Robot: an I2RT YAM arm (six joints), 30 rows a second.
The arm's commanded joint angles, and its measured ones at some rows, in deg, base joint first. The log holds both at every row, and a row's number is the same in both.
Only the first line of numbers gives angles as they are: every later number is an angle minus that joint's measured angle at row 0.
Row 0, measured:
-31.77, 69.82, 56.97, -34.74, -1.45, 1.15
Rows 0 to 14, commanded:
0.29, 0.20, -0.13, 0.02, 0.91, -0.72
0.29, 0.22, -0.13, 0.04, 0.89, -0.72
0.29, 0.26, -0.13, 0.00, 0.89, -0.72
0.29, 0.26, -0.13, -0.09, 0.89, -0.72
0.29, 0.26, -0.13, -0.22, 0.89, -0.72
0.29, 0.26, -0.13, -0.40, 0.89, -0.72
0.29, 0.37, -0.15, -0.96, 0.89, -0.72
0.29, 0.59, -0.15, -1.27, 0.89, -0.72
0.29, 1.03, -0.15, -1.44, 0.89, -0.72
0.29, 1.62, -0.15, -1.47, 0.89, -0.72
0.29, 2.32, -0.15, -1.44, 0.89, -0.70
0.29, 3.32, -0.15, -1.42, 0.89, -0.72
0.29, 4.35, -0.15, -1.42, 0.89, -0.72
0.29, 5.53, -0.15, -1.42, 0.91, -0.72
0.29, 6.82, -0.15, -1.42, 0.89, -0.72
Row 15, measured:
0.00, 3.21, 0.00, -1.31, 0.00, 0.00
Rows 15 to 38, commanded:
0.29, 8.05, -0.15, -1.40, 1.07, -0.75
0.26, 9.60, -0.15, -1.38, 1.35, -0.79
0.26, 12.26, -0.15, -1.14, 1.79, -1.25
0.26, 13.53, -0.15, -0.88, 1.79, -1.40
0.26, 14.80, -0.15, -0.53, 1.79, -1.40
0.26, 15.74, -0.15, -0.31, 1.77, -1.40
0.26, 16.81, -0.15, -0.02, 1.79, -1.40
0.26, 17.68, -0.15, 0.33, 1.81, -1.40
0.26, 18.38, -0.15, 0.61, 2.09, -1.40
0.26, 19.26, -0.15, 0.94, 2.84, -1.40
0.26, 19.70, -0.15, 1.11, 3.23, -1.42
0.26, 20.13, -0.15, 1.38, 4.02, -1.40
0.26, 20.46, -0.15, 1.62, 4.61, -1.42
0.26, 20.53, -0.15, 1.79, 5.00, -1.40
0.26, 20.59, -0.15, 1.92, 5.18, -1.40
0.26, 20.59, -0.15, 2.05, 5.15, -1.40
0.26, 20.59, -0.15, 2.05, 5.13, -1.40
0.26, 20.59, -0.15, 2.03, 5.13, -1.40
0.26, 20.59, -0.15, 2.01, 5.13, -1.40
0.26, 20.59, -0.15, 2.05, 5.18, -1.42
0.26, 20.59, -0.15, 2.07, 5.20, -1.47
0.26, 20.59, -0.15, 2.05, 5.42, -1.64
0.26, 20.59, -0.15, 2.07, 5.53, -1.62
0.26, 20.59, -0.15, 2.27, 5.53, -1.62
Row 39, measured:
0.00, 20.22, -0.02, 1.79, 4.21, -0.88
